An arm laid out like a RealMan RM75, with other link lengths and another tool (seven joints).
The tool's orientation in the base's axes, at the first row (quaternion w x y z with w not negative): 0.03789 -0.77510 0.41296 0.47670
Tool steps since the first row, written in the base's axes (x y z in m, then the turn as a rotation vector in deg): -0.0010 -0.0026 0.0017 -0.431 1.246 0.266; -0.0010 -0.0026 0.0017 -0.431 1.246 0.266; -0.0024 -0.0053 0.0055 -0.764 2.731 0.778; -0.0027 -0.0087 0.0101 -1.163 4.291 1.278; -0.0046 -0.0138 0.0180 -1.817 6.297 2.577
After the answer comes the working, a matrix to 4 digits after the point.
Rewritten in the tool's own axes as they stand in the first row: 0.0001 0.0030 -0.0014 -1.046 -0.437 0.724; 0.0001 0.0030 -0.0014 -1.046 -0.437 0.724; -0.0015 0.0069 -0.0037 -2.405 -1.014 1.354; -0.0031 0.0109 -0.0075 -3.814 -1.600 2.071; -0.0065 0.0182 -0.0128 -6.160 -2.039 2.737
The tool's axes in the first row as the columns of a matrix, in the base's axes (rounded; the answer above uses it unrounded):
0.2044 -0.6763 -0.7077
-0.6040 -0.6561 0.4525
-0.7703 0.3350 -0.5426

